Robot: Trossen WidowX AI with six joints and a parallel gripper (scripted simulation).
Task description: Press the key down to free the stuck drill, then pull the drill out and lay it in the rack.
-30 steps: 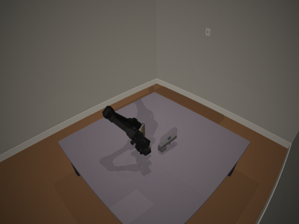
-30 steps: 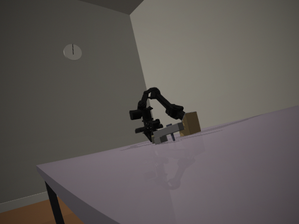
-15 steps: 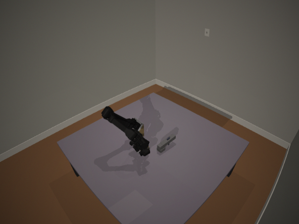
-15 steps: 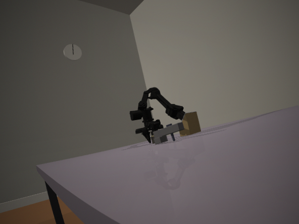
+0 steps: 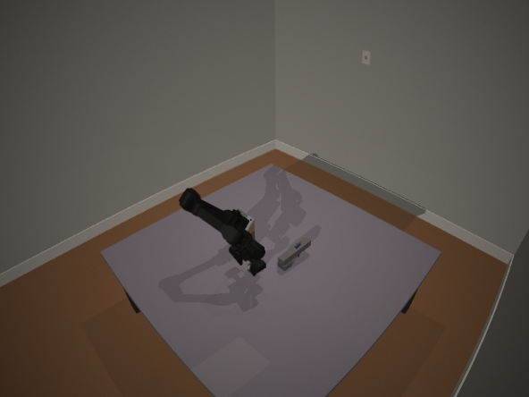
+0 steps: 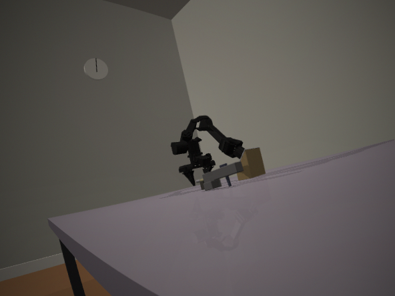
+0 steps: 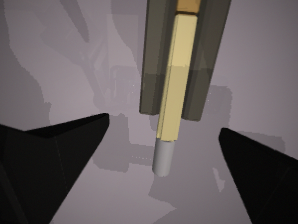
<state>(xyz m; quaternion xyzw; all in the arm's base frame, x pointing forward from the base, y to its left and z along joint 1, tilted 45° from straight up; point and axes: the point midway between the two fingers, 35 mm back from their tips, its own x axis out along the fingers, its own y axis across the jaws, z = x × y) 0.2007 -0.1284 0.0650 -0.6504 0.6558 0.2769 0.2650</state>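
Right now the drill is 30 mm to the left of my gripper tip and 20 mm above it. The rest, counted from my gripper tip: grey block (80 mm ahead, 220 mm to the left, 20 mm above); olive block (50 mm to the left, 10 mm below); blue key (80 mm ahead, 240 mm to the left, 30 mm above).
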